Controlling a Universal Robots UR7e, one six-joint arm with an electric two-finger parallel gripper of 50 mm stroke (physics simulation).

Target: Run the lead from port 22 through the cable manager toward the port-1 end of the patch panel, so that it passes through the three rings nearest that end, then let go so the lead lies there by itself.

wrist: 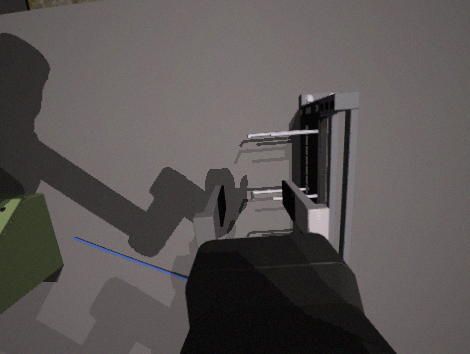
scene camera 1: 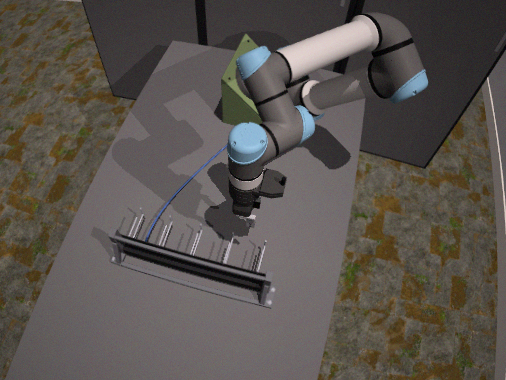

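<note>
The blue lead (scene camera 1: 172,196) (wrist: 131,259) comes off the patch panel (scene camera 1: 190,261) (wrist: 346,101) between the two leftmost rings in the scene view. It curves back over the table toward the green mount, and its far end is hidden behind the arm in that view. Wire rings stick out from the panel's back, among them the rightmost ring (scene camera 1: 259,257) and its neighbour (scene camera 1: 228,252). Two rings (wrist: 282,133) (wrist: 277,192) show in the wrist view. My gripper (scene camera 1: 247,218) (wrist: 253,194) is open and empty, above the table behind the right half of the panel, apart from the lead.
The green wedge mount (scene camera 1: 240,107) (wrist: 30,250) stands at the back of the grey table (scene camera 1: 165,320). Dark cabinets (scene camera 1: 145,40) stand behind the table. Shadows of the arm fall across the table.
</note>
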